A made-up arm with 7 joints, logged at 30 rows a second.
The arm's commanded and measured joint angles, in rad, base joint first. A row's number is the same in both.
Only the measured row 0 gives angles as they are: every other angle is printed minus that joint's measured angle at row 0.
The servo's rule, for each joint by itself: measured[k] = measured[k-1] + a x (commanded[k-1-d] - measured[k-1]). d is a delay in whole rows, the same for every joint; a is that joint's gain. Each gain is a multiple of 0.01, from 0.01 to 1. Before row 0 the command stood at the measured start. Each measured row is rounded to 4 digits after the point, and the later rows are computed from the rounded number. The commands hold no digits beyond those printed.
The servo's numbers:
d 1
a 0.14 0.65 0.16 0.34 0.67 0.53 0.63
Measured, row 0:
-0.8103, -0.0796, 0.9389, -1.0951, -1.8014, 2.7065, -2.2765
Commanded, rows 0 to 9:
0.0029, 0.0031, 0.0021, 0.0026, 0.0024, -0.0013, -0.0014
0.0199, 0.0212, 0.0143, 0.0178, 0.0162, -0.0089, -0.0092
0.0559, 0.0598, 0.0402, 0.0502, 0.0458, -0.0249, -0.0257
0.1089, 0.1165, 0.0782, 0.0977, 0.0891, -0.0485, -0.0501
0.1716, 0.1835, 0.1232, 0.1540, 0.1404, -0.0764, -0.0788
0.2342, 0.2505, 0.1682, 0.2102, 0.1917, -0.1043, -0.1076
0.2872, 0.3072, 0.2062, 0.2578, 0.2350, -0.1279, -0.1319
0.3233, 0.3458, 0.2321, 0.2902, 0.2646, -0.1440, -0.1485
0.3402, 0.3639, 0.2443, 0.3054, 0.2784, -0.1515, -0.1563
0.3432, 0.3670, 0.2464, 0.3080, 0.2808, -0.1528, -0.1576
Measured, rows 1 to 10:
0.0000, 0.0000, 0.0000, 0.0000, 0.0000, 0.0000, 0.0000
0.0004, 0.0020, 0.0003, 0.0009, 0.0016, -0.0007, -0.0009
0.0031, 0.0145, 0.0025, 0.0066, 0.0114, -0.0050, -0.0061
0.0105, 0.0439, 0.0085, 0.0214, 0.0344, -0.0155, -0.0184
0.0243, 0.0911, 0.0197, 0.0473, 0.0710, -0.0330, -0.0384
0.0449, 0.1512, 0.0363, 0.0836, 0.1175, -0.0560, -0.0639
0.0714, 0.2157, 0.0574, 0.1266, 0.1672, -0.0816, -0.0914
0.1016, 0.2752, 0.0812, 0.1712, 0.2126, -0.1061, -0.1169
0.1326, 0.3211, 0.1053, 0.2117, 0.2474, -0.1262, -0.1368
0.1617, 0.3489, 0.1275, 0.2436, 0.2682, -0.1396, -0.1491

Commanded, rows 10 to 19:
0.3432, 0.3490, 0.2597, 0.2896, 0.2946, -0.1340, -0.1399
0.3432, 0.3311, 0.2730, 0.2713, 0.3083, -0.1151, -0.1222
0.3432, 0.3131, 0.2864, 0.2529, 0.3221, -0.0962, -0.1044
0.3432, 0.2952, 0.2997, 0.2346, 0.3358, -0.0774, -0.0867
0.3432, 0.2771, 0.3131, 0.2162, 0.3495, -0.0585, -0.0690
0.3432, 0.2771, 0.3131, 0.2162, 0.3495, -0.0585, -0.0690
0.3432, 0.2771, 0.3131, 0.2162, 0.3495, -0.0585, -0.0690
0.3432, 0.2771, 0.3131, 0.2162, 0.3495, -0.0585, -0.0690
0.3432, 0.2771, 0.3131, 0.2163, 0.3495, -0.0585, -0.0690
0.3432, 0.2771, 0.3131, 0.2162, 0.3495, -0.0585, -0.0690
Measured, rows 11 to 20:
0.1871, 0.3607, 0.1465, 0.2655, 0.2766, -0.1466, -0.1545
0.2090, 0.3531, 0.1646, 0.2737, 0.2887, -0.1399, -0.1453
0.2278, 0.3388, 0.1819, 0.2729, 0.3018, -0.1268, -0.1307
0.2440, 0.3221, 0.1986, 0.2661, 0.3154, -0.1106, -0.1141
0.2579, 0.3046, 0.2148, 0.2554, 0.3291, -0.0930, -0.0968
0.2698, 0.2867, 0.2305, 0.2421, 0.3428, -0.0747, -0.0793
0.2801, 0.2805, 0.2437, 0.2333, 0.3473, -0.0661, -0.0728
0.2889, 0.2783, 0.2548, 0.2275, 0.3488, -0.0621, -0.0704
0.2965, 0.2775, 0.2641, 0.2237, 0.3493, -0.0602, -0.0695
0.3030, 0.2772, 0.2719, 0.2212, 0.3494, -0.0593, -0.0692

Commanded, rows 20 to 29:
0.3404, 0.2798, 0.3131, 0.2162, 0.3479, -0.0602, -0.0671
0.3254, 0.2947, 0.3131, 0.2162, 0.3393, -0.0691, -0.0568
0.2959, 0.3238, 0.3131, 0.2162, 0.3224, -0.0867, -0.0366
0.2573, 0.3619, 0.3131, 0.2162, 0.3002, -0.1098, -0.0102
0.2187, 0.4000, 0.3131, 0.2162, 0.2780, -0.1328, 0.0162
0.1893, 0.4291, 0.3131, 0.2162, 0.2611, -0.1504, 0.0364
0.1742, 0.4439, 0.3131, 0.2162, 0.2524, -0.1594, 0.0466
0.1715, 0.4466, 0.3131, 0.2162, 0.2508, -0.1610, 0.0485
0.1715, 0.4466, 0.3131, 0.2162, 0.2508, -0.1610, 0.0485
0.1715, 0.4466, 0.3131, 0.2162, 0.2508, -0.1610, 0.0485
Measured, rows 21 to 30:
0.3086, 0.2771, 0.2785, 0.2195, 0.3495, -0.0589, -0.0691
0.3131, 0.2789, 0.2840, 0.2184, 0.3484, -0.0596, -0.0678
0.3148, 0.2892, 0.2887, 0.2177, 0.3423, -0.0646, -0.0609
0.3122, 0.3117, 0.2926, 0.2172, 0.3290, -0.0763, -0.0456
0.3045, 0.3443, 0.2959, 0.2169, 0.3097, -0.0941, -0.0233
0.2925, 0.3805, 0.2987, 0.2167, 0.2885, -0.1146, 0.0016
0.2781, 0.4121, 0.3010, 0.2165, 0.2701, -0.1336, 0.0235
0.2636, 0.4328, 0.3029, 0.2164, 0.2582, -0.1473, 0.0381
0.2507, 0.4418, 0.3045, 0.2163, 0.2532, -0.1546, 0.0447
0.2396, 0.4449, 0.3059, 0.2163, 0.2516, -0.1580, 0.0471

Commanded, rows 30 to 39:
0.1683, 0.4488, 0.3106, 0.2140, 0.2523, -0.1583, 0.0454
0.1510, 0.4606, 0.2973, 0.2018, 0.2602, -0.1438, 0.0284
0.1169, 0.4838, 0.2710, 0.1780, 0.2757, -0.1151, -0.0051
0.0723, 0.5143, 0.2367, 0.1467, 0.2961, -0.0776, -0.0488
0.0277, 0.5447, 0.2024, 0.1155, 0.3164, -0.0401, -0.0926
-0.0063, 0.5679, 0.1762, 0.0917, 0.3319, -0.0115, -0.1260
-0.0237, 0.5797, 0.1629, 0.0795, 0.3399, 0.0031, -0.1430
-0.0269, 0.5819, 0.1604, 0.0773, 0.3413, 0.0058, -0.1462
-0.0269, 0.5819, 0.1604, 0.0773, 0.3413, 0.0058, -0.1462
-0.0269, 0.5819, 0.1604, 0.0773, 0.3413, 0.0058, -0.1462
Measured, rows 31 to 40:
0.2301, 0.4460, 0.3071, 0.2163, 0.2511, -0.1596, 0.0480
0.2214, 0.4478, 0.3077, 0.2155, 0.2519, -0.1589, 0.0464
0.2115, 0.4561, 0.3060, 0.2108, 0.2575, -0.1509, 0.0351
0.1983, 0.4741, 0.3004, 0.1996, 0.2697, -0.1319, 0.0098
0.1807, 0.5002, 0.2902, 0.1816, 0.2874, -0.1031, -0.0271
0.1593, 0.5291, 0.2762, 0.1591, 0.3068, -0.0697, -0.0684
0.1361, 0.5543, 0.2602, 0.1362, 0.3236, -0.0389, -0.1047
0.1137, 0.5708, 0.2446, 0.1169, 0.3345, -0.0166, -0.1288
0.0940, 0.5780, 0.2311, 0.1034, 0.3391, -0.0047, -0.1398
0.0771, 0.5805, 0.2198, 0.0945, 0.3406, 0.0009, -0.1438

